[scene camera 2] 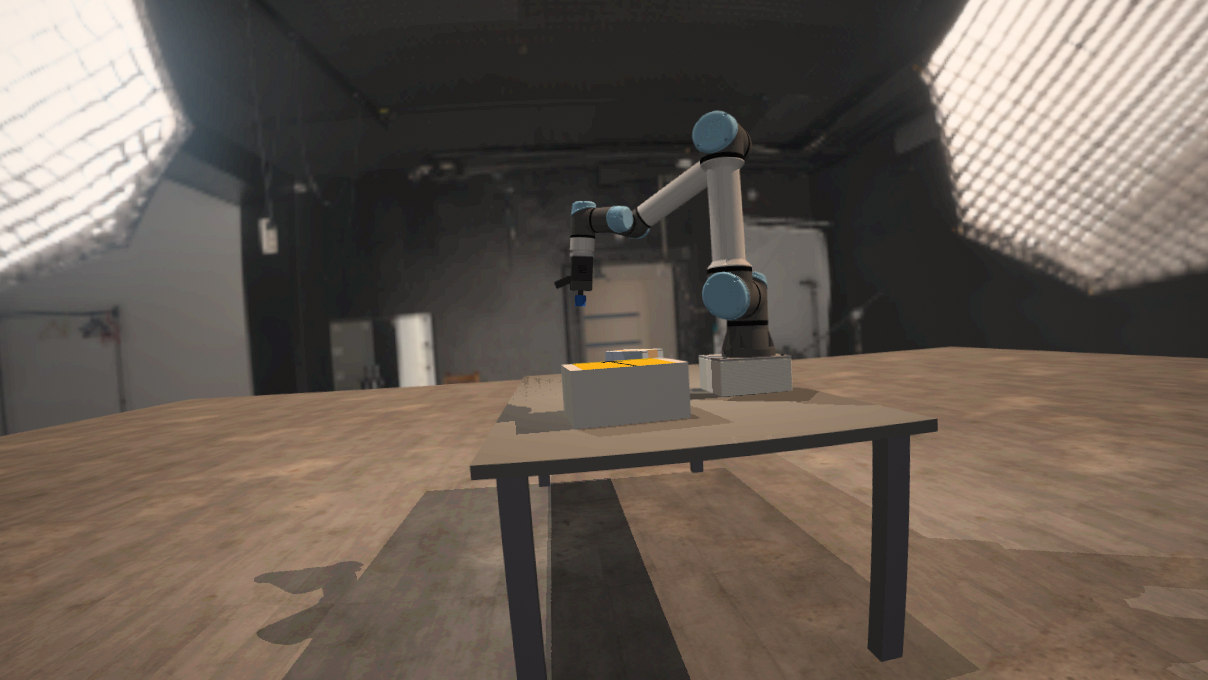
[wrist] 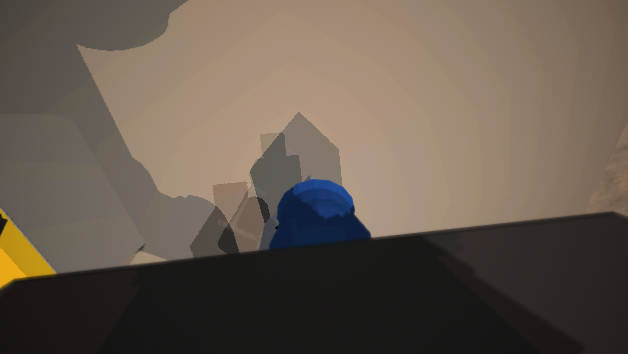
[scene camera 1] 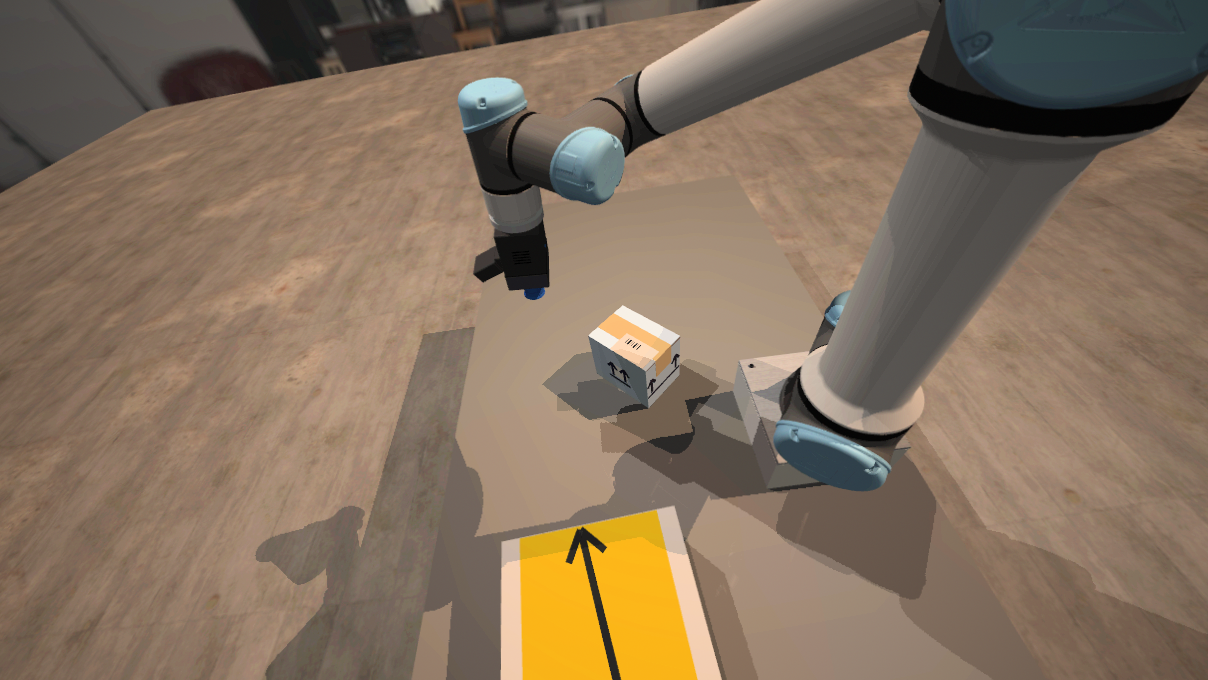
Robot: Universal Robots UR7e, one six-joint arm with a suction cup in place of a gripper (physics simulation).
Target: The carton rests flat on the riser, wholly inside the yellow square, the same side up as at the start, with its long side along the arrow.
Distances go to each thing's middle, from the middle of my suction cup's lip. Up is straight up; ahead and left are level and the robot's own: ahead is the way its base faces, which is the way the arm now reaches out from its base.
The carton (scene camera 1: 640, 357) lies 16 cm behind my suction cup and 22 cm below it. Round my suction cup: riser (scene camera 1: 621, 591) 5 cm behind, 44 cm to the left, 22 cm below.
